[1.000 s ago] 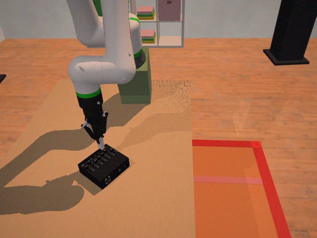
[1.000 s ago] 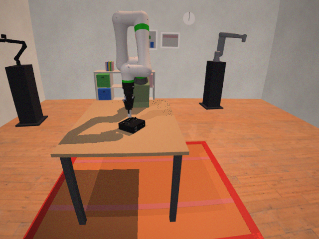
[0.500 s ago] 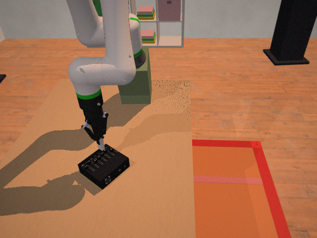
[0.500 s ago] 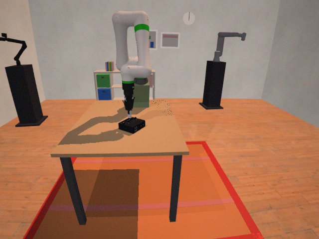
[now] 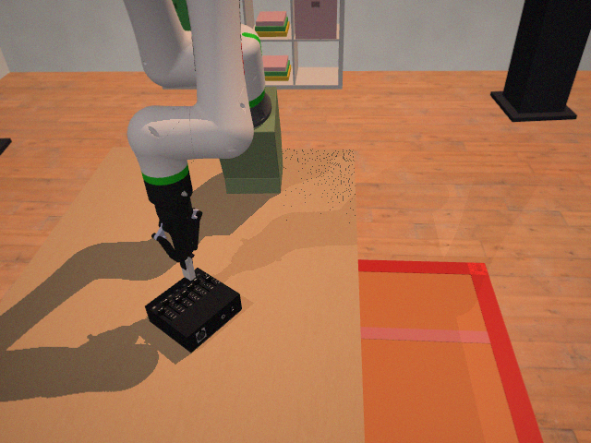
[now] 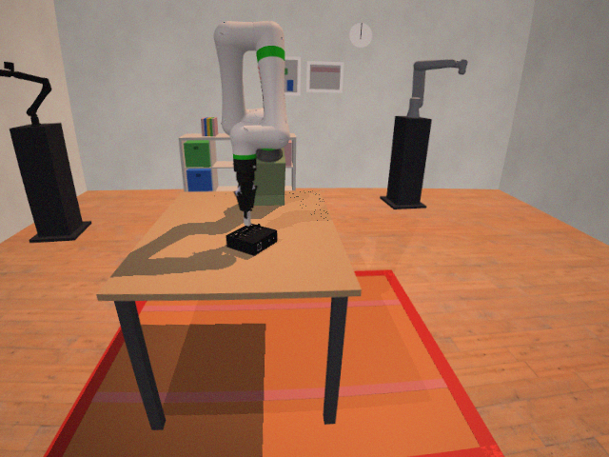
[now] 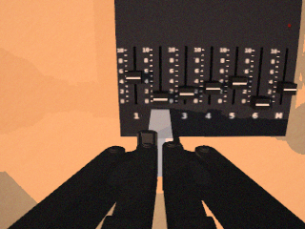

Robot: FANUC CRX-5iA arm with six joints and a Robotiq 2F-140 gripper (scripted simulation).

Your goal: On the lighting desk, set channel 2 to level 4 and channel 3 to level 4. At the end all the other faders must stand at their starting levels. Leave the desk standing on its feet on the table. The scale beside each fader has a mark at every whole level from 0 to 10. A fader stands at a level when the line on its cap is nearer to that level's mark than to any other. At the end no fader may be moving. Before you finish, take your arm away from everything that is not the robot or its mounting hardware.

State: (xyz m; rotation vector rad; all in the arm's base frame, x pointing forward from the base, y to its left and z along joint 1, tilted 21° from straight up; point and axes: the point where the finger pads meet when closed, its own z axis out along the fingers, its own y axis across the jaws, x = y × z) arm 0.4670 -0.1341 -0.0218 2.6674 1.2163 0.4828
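My gripper is now 40 mm short of the channel 3 fader cap, 10 mm to the right of it and 30 mm above it. The rest, counted from my hand: channel 1 fader cap 10 mm ahead, 50 mm to the left, 30 mm below; then channel 2 fader cap 20 mm ahead, 20 mm to the left, 30 mm below; then channel 6 fader cap 80 mm ahead, 40 mm to the right, 30 mm below.
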